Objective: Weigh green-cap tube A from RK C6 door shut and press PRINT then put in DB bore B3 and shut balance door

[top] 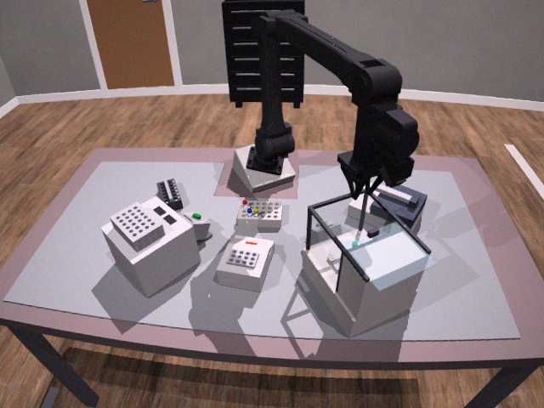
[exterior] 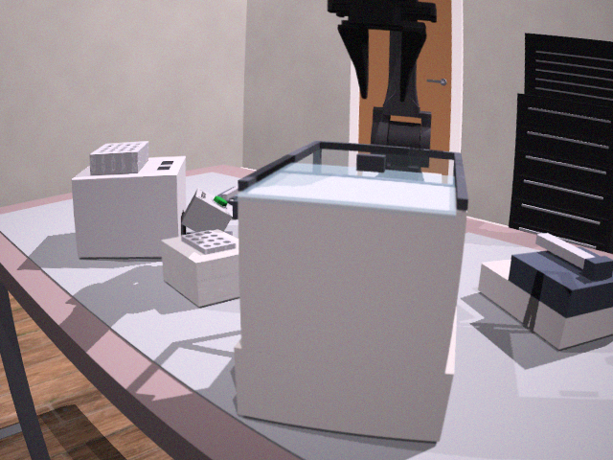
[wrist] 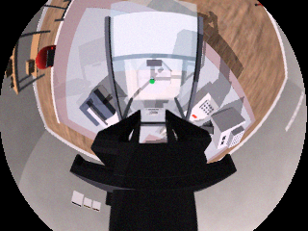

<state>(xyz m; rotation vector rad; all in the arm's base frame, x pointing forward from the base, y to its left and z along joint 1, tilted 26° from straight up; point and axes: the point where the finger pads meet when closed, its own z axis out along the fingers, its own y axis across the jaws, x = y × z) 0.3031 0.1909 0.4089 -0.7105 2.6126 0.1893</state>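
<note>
Now: the glass door pane 80 mm ahead of my hand, 70 mm below it and 50 mm to the left of it. Round my hand: dry block: 260 mm to the right, 240 mm below; spectrophotometer: 260 mm behind, 210 mm below, 120 mm to the left; tube rack RK: 270 mm to the right, 260 mm below, 200 mm behind.
</note>
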